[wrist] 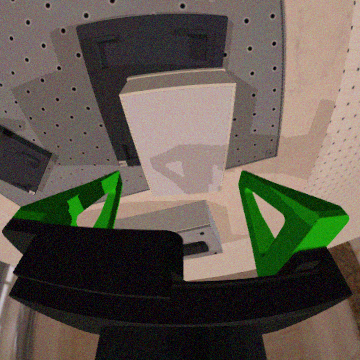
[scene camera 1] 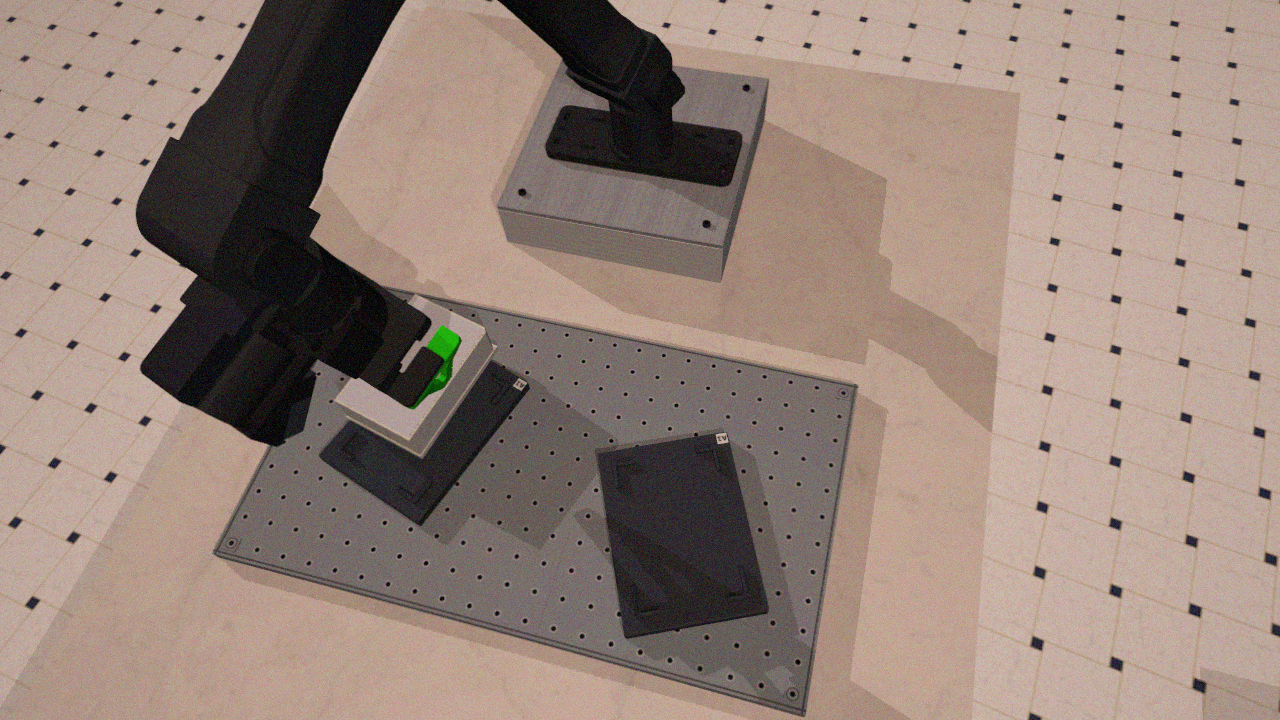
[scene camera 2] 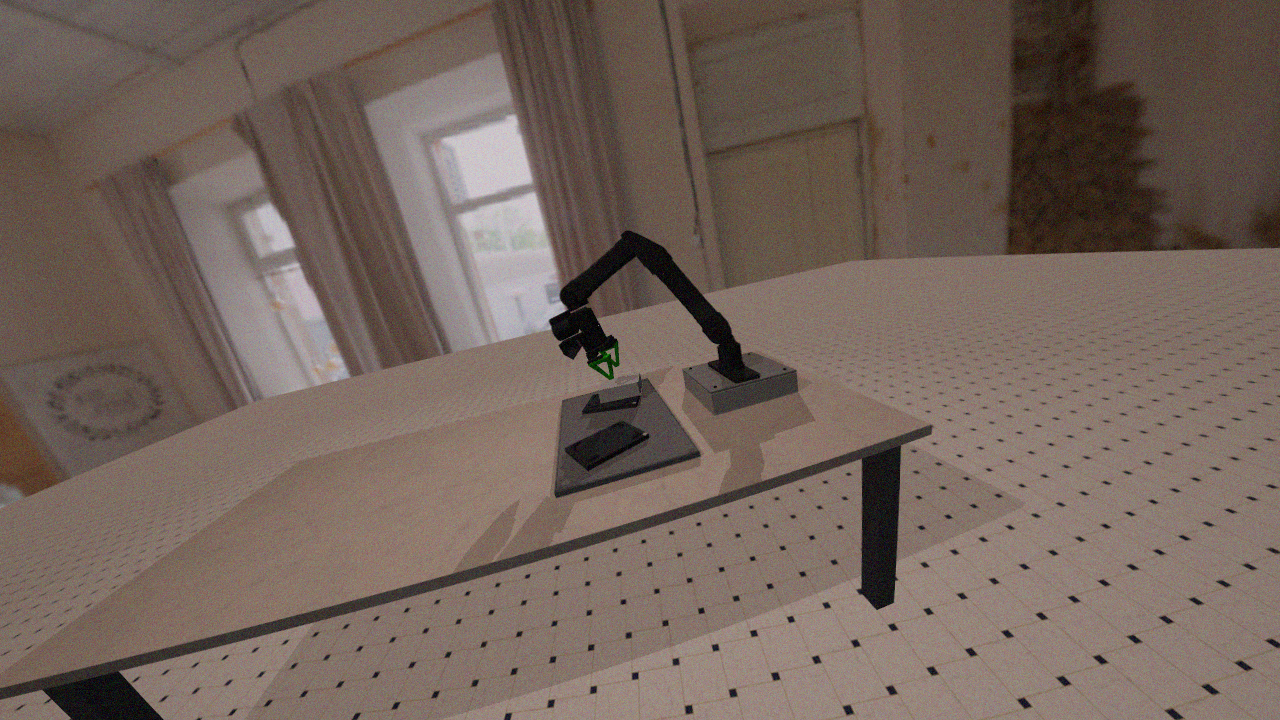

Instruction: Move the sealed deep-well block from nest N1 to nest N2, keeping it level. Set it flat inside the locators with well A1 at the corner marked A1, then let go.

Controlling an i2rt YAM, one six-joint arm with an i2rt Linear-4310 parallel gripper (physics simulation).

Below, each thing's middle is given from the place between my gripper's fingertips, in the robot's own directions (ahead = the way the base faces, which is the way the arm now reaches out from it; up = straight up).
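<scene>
My hand is 5 cm above the block (scene camera 1: 415, 430) and 1 cm past it. There is also the perforated plate (scene camera 1: 521, 540), which I find 13 cm to the left of my hand, 9 cm below it and 4 cm ahead of it.
</scene>
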